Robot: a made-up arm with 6 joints.
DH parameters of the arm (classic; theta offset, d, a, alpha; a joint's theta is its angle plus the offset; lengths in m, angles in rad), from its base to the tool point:
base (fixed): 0 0 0 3.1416
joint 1: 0 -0.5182 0.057 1.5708
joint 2: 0 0.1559 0.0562 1.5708
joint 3: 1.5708 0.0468 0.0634 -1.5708
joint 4: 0 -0.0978 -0.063 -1.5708
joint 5: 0 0.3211 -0.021 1.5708
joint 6: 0 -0.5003 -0.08 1.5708
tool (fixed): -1.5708 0.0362 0 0
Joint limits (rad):
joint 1: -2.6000..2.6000
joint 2: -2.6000..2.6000
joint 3: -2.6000..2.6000
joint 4: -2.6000..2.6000
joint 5: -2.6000..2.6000
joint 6: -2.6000..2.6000
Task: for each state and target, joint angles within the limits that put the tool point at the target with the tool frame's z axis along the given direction. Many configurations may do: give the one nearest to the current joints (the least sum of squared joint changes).
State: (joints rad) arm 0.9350 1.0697 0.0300 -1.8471 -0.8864 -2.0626
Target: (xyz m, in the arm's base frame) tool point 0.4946 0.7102 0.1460 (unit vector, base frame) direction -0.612 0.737 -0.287
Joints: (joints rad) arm 0.1739 1.2150 0.3415 -1.7434 -0.2486 -2.0218
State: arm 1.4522 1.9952 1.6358 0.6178 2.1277 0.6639
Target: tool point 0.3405 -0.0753 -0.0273 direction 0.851 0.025 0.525
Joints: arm 0.6631 1.5975 1.7482 0.8247 1.8392 0.7129
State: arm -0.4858 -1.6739 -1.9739 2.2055 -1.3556 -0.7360
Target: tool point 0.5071 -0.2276 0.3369 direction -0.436 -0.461 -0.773
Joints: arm 0.1602 -2.1489 -2.1398 1.2412 -0.7650 -1.4301
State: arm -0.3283 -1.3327 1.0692 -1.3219 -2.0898 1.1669
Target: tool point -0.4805 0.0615 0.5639 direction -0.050 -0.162 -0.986
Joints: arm -0.3224 -0.9747 0.5913 -1.8605 -2.1799 1.7936
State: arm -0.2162 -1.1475 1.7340 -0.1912 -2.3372 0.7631
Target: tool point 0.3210 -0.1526 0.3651 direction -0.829 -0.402 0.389
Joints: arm 0.0345 -1.6421 1.6361 0.3014 -2.5134 0.8949
